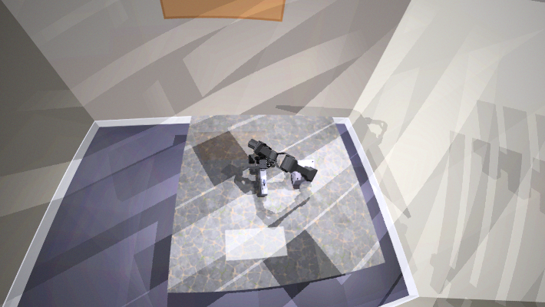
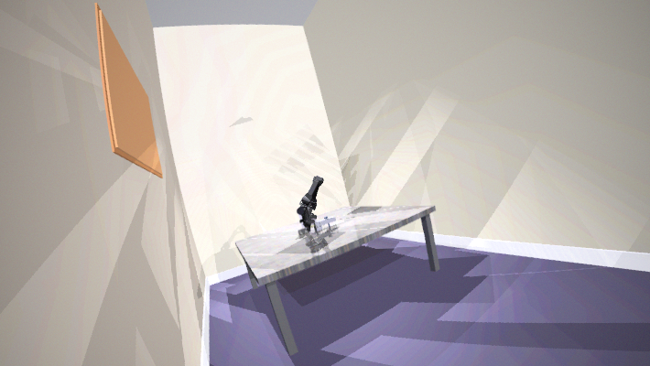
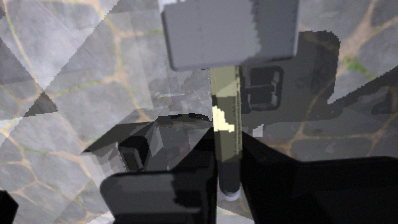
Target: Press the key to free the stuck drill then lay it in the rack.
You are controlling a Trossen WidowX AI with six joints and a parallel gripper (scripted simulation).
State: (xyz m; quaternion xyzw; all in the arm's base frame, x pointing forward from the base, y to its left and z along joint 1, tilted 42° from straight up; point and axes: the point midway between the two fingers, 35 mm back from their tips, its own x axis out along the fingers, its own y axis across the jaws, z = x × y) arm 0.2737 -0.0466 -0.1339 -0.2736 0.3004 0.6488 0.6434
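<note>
Right now the drill is 4 cm to the left of my gripper tip and 3 cm above it. From my gripper tip the other things lie so: grey key (16 cm to the left, 4 cm above); then grey block (8 cm behind, 3 cm to the right, 1 cm above).
</note>
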